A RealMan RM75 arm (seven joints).
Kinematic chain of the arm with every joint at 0, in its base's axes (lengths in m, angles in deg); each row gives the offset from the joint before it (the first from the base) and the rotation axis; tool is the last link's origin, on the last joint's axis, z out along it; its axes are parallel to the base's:
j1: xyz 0 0 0.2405 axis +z
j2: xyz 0 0 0 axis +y
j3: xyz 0 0 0.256 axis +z
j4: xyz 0 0 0 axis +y
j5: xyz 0 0 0.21 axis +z
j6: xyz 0 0 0 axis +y
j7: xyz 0 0 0.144 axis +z
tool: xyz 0 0 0
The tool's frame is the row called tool.
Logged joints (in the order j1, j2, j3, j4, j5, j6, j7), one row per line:
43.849 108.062 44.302 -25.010 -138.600 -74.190 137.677
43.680 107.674 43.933 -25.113 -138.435 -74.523 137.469
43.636 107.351 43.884 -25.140 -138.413 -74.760 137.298
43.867 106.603 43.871 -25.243 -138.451 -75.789 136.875
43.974 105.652 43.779 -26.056 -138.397 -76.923 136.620
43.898 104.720 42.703 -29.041 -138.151 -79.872 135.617
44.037 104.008 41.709 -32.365 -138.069 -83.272 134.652
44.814 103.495 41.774 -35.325 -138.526 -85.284 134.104
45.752 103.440 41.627 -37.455 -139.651 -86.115 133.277
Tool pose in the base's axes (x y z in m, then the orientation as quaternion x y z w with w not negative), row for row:
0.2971 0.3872 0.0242 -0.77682 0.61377 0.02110 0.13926
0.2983 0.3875 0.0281 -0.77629 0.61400 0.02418 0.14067
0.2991 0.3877 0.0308 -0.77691 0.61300 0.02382 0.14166
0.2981 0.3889 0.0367 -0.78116 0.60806 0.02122 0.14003
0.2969 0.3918 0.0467 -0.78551 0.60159 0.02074 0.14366
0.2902 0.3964 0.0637 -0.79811 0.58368 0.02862 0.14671
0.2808 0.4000 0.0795 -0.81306 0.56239 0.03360 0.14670
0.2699 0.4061 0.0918 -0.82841 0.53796 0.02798 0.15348
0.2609 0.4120 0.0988 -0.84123 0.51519 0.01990 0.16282
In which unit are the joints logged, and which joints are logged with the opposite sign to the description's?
The joints are logged in degrees. Opposite sign: j3.
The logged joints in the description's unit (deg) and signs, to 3 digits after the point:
43.849 108.062 -44.302 -25.010 -138.600 -74.190 137.677
43.680 107.674 -43.933 -25.113 -138.435 -74.523 137.469
43.636 107.351 -43.884 -25.140 -138.413 -74.760 137.298
43.867 106.603 -43.871 -25.243 -138.451 -75.789 136.875
43.974 105.652 -43.779 -26.056 -138.397 -76.923 136.620
43.898 104.720 -42.703 -29.041 -138.151 -79.872 135.617
44.037 104.008 -41.709 -32.365 -138.069 -83.272 134.652
44.814 103.495 -41.774 -35.325 -138.526 -85.284 134.104
45.752 103.440 -41.627 -37.455 -139.651 -86.115 133.277

